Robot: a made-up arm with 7 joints.
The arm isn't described. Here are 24 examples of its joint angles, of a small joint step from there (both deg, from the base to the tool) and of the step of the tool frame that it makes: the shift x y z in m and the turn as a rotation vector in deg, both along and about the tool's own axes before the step.
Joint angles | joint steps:
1: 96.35 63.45 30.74 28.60 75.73 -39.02 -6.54 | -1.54 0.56 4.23 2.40 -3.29 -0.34 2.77
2: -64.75 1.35 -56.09 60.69 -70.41 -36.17 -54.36 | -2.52 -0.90 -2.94 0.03 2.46 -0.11 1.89
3: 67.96 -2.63 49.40 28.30 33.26 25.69 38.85 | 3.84 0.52 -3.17 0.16 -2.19 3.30 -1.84
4: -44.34 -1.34 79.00 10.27 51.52 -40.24 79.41 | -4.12 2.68 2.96 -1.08 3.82 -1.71 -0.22
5: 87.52 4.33 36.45 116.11 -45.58 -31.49 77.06 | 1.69 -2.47 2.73 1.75 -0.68 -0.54 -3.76
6: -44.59 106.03 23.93 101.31 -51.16 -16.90 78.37 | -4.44 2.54 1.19 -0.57 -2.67 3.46 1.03
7: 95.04 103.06 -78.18 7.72 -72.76 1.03 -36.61 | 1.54 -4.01 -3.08 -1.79 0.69 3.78 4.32
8: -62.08 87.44 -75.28 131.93 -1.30 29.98 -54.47 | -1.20 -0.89 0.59 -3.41 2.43 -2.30 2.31
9: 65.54 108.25 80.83 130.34 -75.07 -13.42 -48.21 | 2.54 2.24 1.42 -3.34 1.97 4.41 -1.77
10: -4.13 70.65 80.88 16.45 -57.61 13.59 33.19 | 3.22 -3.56 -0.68 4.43 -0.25 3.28 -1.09
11: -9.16 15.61 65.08 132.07 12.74 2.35 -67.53 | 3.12 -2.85 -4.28 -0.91 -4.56 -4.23 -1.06
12: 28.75 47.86 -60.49 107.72 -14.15 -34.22 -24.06 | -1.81 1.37 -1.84 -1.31 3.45 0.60 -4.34
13: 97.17 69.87 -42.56 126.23 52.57 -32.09 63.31 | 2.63 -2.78 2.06 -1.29 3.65 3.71 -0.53
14: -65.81 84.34 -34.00 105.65 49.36 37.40 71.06 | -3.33 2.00 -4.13 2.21 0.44 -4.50 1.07
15: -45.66 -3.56 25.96 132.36 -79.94 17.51 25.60 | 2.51 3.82 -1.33 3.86 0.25 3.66 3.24
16: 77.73 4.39 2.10 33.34 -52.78 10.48 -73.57 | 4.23 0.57 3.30 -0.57 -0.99 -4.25 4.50
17: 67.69 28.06 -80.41 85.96 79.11 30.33 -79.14 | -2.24 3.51 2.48 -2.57 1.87 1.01 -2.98
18: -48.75 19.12 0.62 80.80 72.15 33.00 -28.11 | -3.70 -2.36 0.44 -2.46 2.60 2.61 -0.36
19: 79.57 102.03 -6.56 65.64 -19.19 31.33 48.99 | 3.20 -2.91 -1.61 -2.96 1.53 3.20 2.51
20: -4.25 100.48 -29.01 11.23 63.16 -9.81 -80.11 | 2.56 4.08 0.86 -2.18 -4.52 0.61 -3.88
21: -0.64 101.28 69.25 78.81 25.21 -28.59 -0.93 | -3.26 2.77 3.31 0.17 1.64 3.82 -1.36
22: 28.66 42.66 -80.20 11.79 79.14 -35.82 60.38 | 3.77 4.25 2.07 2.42 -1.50 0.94 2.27
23: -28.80 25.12 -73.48 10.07 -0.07 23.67 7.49 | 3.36 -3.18 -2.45 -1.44 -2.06 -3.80 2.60
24: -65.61 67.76 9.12 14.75 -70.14 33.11 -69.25 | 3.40 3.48 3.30 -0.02 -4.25 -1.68 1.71
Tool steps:
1: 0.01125 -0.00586 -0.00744 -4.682 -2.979 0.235
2: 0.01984 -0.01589 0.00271 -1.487 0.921 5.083
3: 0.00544 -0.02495 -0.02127 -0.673 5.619 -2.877
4: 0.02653 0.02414 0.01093 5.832 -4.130 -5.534
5: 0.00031 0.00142 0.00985 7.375 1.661 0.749
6: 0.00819 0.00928 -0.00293 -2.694 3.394 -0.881
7: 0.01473 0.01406 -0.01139 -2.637 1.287 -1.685
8: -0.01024 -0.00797 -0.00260 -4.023 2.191 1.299
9: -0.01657 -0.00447 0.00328 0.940 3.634 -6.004
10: 0.00433 -0.01057 -0.00137 0.876 0.256 3.179
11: -0.00867 -0.00205 0.01171 1.456 -0.117 2.323
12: -0.00277 -0.01109 0.01524 4.061 5.296 4.001
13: 0.00728 0.01441 0.00217 3.005 -1.297 -0.121
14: -0.01781 -0.00157 -0.02240 -6.262 2.318 -0.004
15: 0.01027 0.02366 0.00640 3.678 -1.184 1.553
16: 0.00854 0.00336 -0.02902 -0.537 0.883 5.212
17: -0.01094 0.01484 -0.02535 6.899 6.180 0.120
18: -0.02422 0.01931 -0.01061 2.191 8.051 3.605
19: -0.00886 -0.00575 -0.01307 -5.919 1.229 7.089
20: 0.01150 0.00791 -0.03657 9.413 -2.791 0.131
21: 0.00837 -0.00533 -0.01442 0.958 1.081 1.782
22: 0.02310 0.02168 0.01446 0.803 -2.086 -2.417
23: 0.02182 0.01387 0.01003 0.533 -5.742 -3.436
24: -0.02143 -0.00527 -0.02559 0.315 3.360 -1.128
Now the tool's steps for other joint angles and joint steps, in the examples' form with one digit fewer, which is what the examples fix.
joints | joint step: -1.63 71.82 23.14 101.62 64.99 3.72 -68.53 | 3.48 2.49 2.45 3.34 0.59 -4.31 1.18
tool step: 0.0352 -0.0046 0.0072 -3.74 -6.65 9.44
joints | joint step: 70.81 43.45 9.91 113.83 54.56 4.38 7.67 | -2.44 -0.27 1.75 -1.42 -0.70 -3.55 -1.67
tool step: -0.0067 0.0088 0.0064 4.34 -1.61 -0.87
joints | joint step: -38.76 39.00 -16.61 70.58 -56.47 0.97 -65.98 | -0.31 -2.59 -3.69 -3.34 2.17 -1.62 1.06
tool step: 0.0173 -0.0101 0.0225 -5.91 1.27 4.74
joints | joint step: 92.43 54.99 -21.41 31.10 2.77 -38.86 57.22 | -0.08 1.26 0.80 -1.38 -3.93 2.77 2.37
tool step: -0.0063 0.0000 0.0121 -3.62 5.77 1.88
